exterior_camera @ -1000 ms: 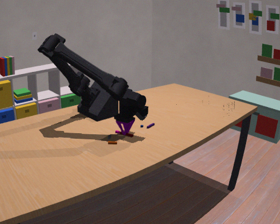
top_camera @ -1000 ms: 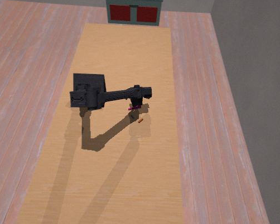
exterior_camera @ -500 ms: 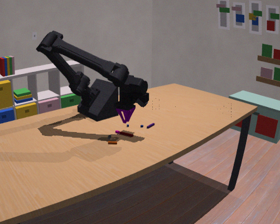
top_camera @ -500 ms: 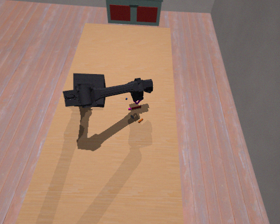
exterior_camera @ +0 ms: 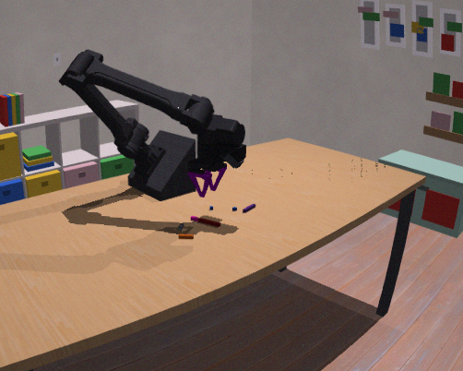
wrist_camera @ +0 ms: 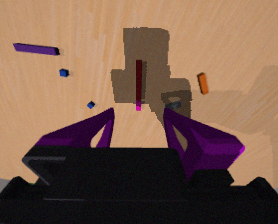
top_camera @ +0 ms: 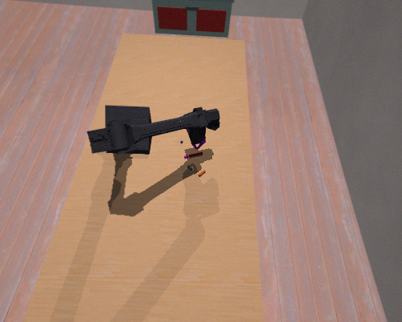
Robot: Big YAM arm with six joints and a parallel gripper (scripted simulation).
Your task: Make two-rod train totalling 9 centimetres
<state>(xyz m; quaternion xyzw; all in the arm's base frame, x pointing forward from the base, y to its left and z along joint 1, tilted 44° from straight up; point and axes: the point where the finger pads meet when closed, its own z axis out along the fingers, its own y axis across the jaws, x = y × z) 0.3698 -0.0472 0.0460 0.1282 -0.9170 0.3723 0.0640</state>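
Now: hand 10 cm above the red rod. From my hand the other things lie so: orange rod: 11 cm to the right, 10 cm below, 3 cm ahead; magenta rod: 10 cm below, 4 cm behind, 1 cm to the right; grey rod: 10 cm below, 8 cm to the right, 2 cm behind.
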